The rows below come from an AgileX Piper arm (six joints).
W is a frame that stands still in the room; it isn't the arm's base.
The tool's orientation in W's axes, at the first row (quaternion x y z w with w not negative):
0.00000, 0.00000, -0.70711, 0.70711
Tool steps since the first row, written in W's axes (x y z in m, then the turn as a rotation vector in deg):
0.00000, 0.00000, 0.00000, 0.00, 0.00, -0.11
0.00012, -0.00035, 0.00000, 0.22, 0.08, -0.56
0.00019, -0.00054, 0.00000, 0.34, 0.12, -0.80
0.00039, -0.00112, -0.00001, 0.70, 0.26, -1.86
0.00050, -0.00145, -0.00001, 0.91, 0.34, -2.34
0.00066, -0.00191, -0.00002, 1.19, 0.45, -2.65
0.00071, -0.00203, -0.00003, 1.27, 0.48, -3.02
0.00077, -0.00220, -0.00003, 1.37, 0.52, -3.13
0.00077, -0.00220, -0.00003, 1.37, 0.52, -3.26
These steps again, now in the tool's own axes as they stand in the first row. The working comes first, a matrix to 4 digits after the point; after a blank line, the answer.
The tool's axes in the first row as the columns of a matrix, in W's axes (used below as rounded here):
0.0000, 1.0000, 0.0000
-1.0000, 0.0000, 0.0000
0.0000, 0.0000, 1.0000

0.00000, 0.00000, 0.00000, 0.00, 0.00, -0.11
0.00035, 0.00012, 0.00000, -0.08, 0.22, -0.56
0.00054, 0.00019, 0.00000, -0.12, 0.34, -0.80
0.00112, 0.00039, -0.00001, -0.26, 0.70, -1.86
0.00145, 0.00050, -0.00001, -0.34, 0.91, -2.34
0.00191, 0.00066, -0.00002, -0.45, 1.19, -2.65
0.00203, 0.00071, -0.00003, -0.48, 1.27, -3.02
0.00220, 0.00077, -0.00003, -0.52, 1.37, -3.13
0.00220, 0.00077, -0.00003, -0.52, 1.37, -3.26

